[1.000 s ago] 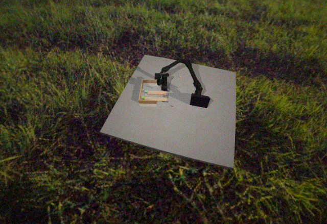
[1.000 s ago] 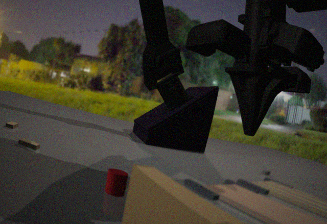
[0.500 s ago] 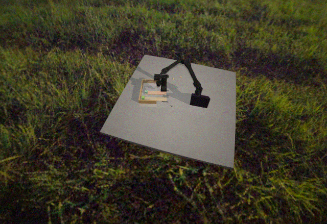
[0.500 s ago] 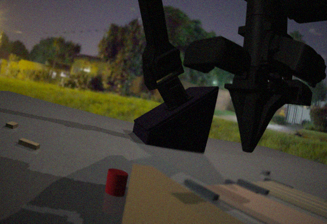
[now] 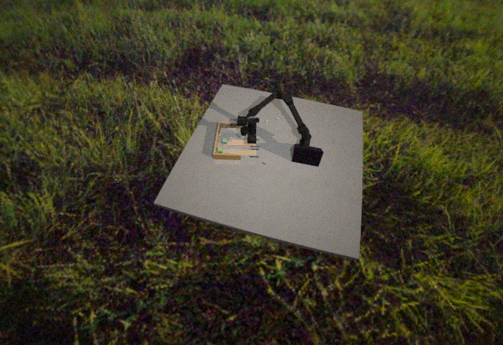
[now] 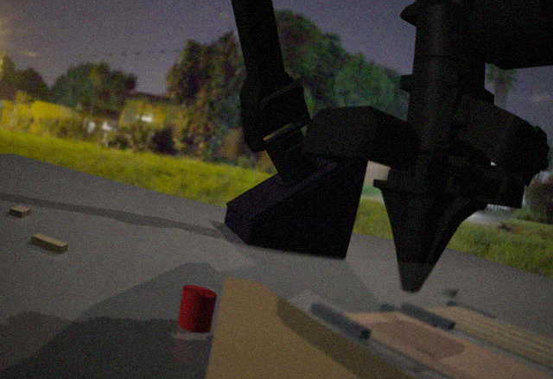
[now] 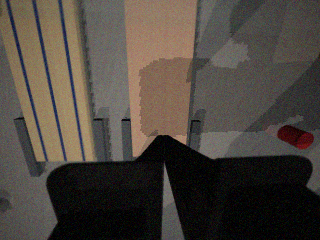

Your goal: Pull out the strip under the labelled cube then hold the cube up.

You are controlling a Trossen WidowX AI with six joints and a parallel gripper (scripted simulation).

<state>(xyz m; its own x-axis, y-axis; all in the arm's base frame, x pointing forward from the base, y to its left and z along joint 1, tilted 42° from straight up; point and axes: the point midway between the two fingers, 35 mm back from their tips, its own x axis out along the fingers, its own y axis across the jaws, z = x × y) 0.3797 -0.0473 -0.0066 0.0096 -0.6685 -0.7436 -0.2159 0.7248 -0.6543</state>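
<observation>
My gripper tip is now 14 cm to the left of the red cylinder, 2 cm short of it and 2 cm above it.
</observation>
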